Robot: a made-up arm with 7 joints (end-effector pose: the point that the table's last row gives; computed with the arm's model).
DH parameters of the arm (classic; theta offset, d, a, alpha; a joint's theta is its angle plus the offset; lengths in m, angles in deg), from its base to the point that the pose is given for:
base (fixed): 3.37 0 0.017 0
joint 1: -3.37 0.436 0.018 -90
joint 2: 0 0.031 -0.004 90
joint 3: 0 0.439 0.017 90
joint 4: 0 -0.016 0.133 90
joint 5: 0 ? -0.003 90
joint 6: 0 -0.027 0.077 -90
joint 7: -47.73 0 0.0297 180
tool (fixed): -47.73 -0.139 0 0
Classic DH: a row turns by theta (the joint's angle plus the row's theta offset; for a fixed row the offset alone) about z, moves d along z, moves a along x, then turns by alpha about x.
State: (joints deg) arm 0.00 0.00 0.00 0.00 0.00 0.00 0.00
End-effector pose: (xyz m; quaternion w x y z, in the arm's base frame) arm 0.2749 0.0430 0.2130 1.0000 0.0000 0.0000 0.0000
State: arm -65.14 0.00 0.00 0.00 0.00 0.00 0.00
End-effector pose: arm 0.1635 -0.2154 0.2130 0.8427 0.0000 0.0000 -0.5383
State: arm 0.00 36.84 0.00 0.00 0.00 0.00 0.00
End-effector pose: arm 0.0933 0.0430 0.1136 0.9488 0.0000 0.3160 0.0000
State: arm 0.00 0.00 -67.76 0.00 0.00 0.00 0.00
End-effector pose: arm 0.1335 -0.1897 0.2130 0.8302 0.0000 0.0000 -0.5575
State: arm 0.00 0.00 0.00 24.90 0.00 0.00 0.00
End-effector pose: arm 0.5326 0.0430 0.3701 0.9765 0.0000 -0.2156 0.0000
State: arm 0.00 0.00 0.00 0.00 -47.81 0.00 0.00
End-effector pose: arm 0.2478 0.1143 0.2130 0.9142 0.0000 0.0000 0.4052
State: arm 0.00 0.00 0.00 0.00 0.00 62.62 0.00
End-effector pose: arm 0.0991 0.0430 0.2020 0.8544 0.0000 0.5197 0.0000
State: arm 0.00 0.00 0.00 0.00 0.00 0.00 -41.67
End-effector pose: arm 0.2553 0.0507 0.2130 0.9346 0.0000 0.0000 0.3557
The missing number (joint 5, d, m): 0.523
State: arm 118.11 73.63 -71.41 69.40 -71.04 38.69 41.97
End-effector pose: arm 0.4036 0.6677 0.3116 0.3820 -0.6611 -0.4067 0.5015
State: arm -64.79 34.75 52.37 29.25 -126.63 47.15 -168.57
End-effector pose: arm 0.5247 -0.0544 0.2257 0.6585 0.0160 -0.2945 -0.6923
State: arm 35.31 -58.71 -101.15 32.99 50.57 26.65 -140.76
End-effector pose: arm 0.2916 -0.3229 0.3314 0.7706 0.0799 -0.6192 0.1279
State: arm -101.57 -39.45 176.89 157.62 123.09 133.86 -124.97
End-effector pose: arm 0.0292 0.6117 1.1400 0.5956 -0.6701 0.2239 -0.3821
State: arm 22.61 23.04 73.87 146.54 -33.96 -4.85 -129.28
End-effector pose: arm 0.3604 0.4123 1.4307 0.0674 0.4686 0.8142 -0.3361
